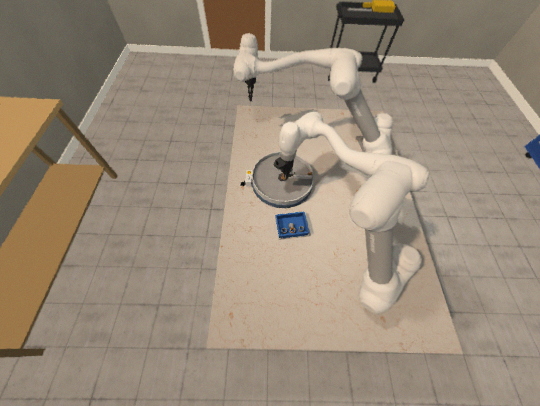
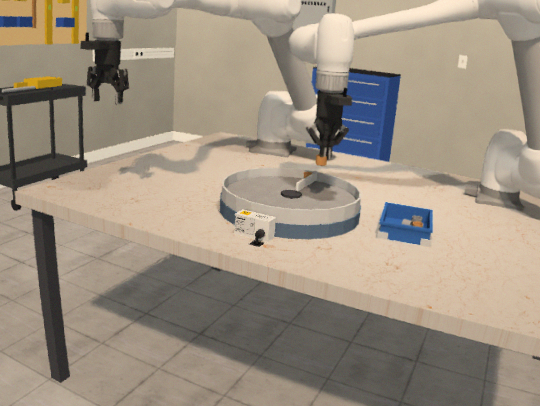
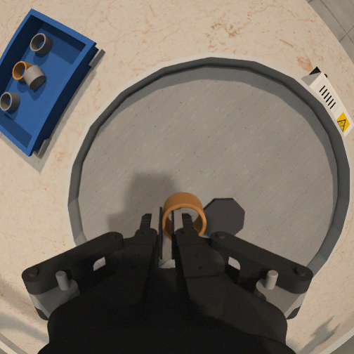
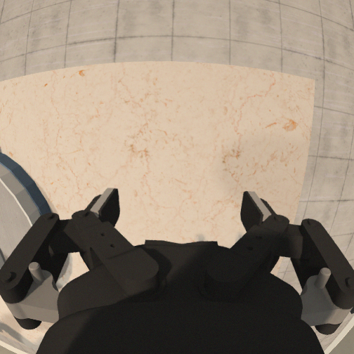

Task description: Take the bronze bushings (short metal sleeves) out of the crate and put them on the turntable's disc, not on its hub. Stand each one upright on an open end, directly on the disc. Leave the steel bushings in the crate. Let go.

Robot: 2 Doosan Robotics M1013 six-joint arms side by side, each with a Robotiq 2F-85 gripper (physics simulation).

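Note:
My left gripper [image 1: 285, 174] [image 2: 325, 154] [image 3: 166, 218] is shut on the wall of a bronze bushing [image 2: 321, 160] [image 3: 184, 200], one finger inside its bore. It holds the bushing upright above the turntable's disc [image 2: 260, 190] [image 3: 225, 125], beside the dark hub [image 2: 291, 194] [image 3: 226, 217]. Another bronze bushing [image 2: 307, 174] shows partly behind the white divider [image 2: 306, 181] on the disc. The blue crate [image 2: 406, 234] [image 3: 55, 107] holds a bronze bushing [image 3: 19, 71] and three steel bushings [image 3: 40, 44] [image 3: 35, 77] [image 3: 9, 102], one against the bronze. My right gripper [image 1: 250, 98] [image 2: 107, 99] [image 4: 180, 202] is open and empty, raised away from the turntable.
A raised rim [image 2: 290, 212] rings the disc. A white box [image 2: 255, 225] [image 3: 330, 102] with a yellow label and a small black knob [image 2: 259, 234] stand at the turntable's edge. The crate stands on the table [image 1: 270, 300] beside the turntable. A black cart [image 1: 370, 17] stands beyond the table.

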